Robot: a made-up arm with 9 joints.
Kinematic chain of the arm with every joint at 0, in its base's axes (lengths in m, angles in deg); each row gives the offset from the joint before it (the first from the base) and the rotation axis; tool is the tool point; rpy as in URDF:
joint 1: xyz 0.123 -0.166 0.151 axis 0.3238 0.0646 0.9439
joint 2: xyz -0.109 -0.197 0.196 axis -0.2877 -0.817 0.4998
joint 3: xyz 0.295 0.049 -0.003 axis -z
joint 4: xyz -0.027 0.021 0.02 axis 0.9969 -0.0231 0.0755
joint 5: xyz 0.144 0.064 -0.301 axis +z
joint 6: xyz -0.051 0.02 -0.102 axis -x
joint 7: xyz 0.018 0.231 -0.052 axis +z
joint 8: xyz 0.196 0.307 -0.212 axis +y
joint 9: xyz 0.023 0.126 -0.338 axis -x
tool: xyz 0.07 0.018 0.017 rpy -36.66 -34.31 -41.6
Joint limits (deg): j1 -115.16..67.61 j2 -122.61..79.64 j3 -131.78..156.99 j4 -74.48..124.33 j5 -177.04..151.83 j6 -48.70..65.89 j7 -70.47..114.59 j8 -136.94..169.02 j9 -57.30..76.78
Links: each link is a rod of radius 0.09 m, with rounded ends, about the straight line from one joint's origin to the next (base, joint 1, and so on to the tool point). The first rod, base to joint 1, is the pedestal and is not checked.
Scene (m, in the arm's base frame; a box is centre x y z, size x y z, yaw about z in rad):
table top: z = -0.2
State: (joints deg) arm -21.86 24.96 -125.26 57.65 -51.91 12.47 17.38 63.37 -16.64
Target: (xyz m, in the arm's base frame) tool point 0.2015 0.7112 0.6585
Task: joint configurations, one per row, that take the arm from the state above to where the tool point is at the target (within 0.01 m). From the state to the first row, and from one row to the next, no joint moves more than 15 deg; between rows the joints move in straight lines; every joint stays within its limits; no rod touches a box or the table.
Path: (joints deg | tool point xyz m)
1: -29.83 13.59 -113.45 62.14 -56.16 0.67 14.39 66.95 -16.77 | -0.9129 0.1362 0.2900
2: -37.79 2.22 -101.64 66.64 -60.41 -11.13 11.40 70.54 -16.90 | -0.4550 0.6402 0.4913
3: -45.76 -9.15 -89.83 71.13 -64.65 -22.92 8.40 74.12 -17.03 | 0.2014 0.7112 0.6585

